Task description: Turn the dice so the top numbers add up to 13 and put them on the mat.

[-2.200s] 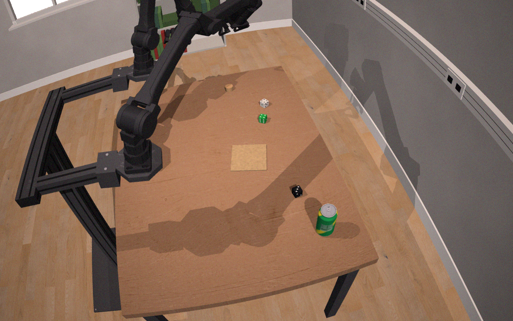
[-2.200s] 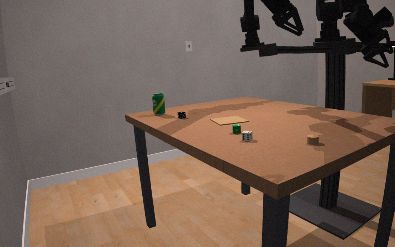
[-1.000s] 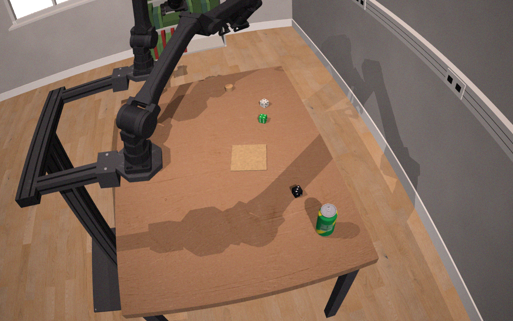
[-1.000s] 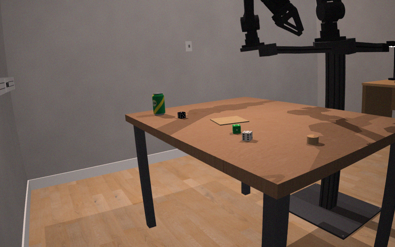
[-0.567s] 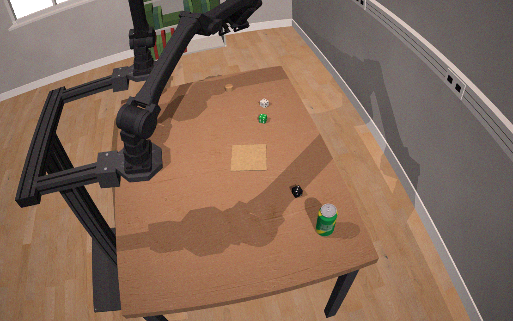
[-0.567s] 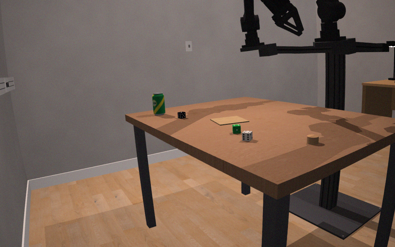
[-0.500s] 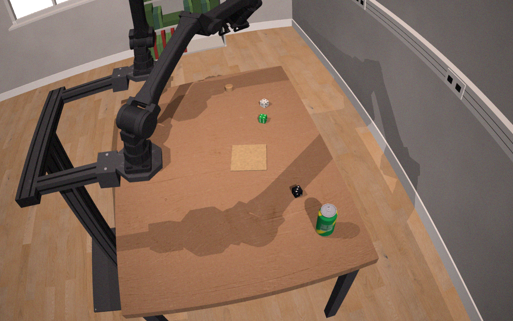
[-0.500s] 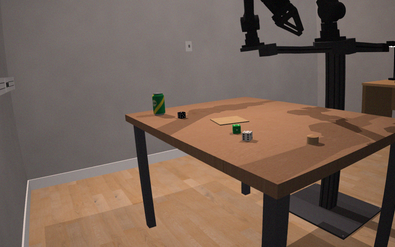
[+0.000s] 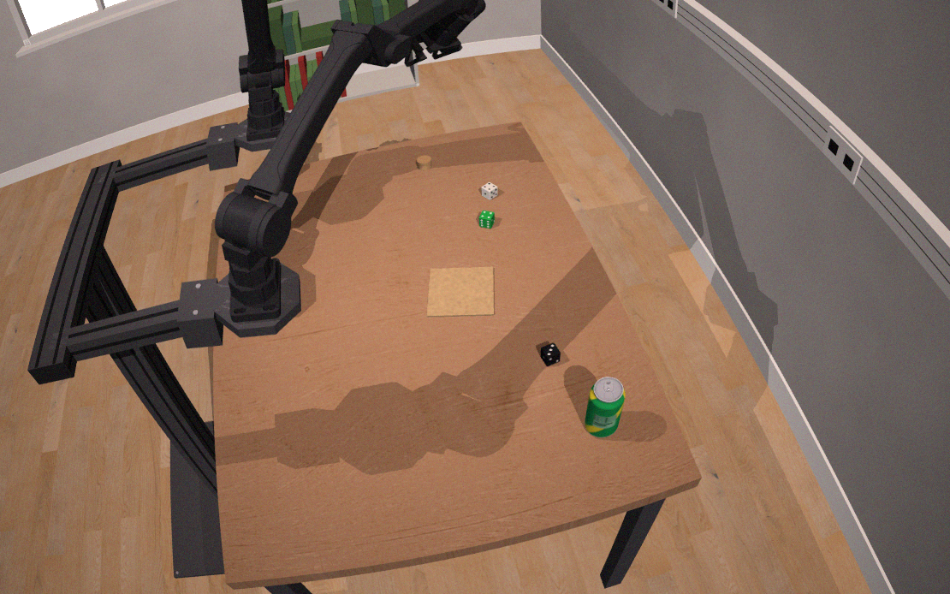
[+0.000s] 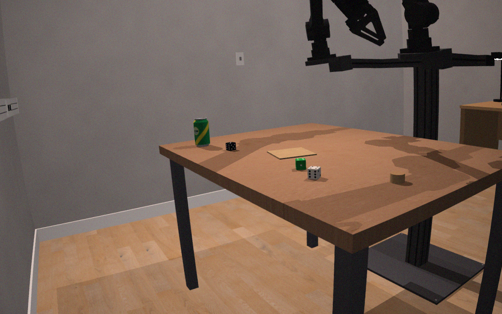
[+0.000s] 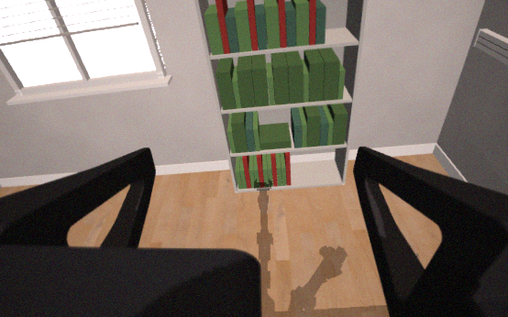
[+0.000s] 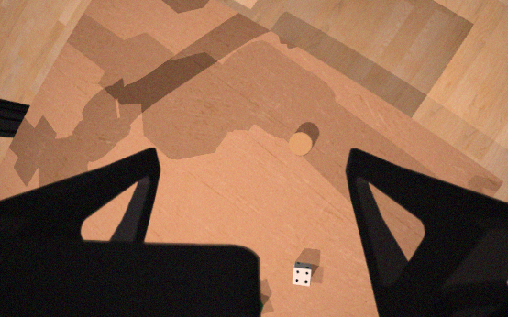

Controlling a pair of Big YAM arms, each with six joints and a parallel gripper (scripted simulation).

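Right now my right hand is 9 cm short of the green die, 25 cm to the left of it and 35 cm above it. Round my right hand: small wooden cylinder (2 cm behind, 4 cm to the left, 35 cm below); then mat (2 cm behind, 45 cm to the right, 36 cm below).
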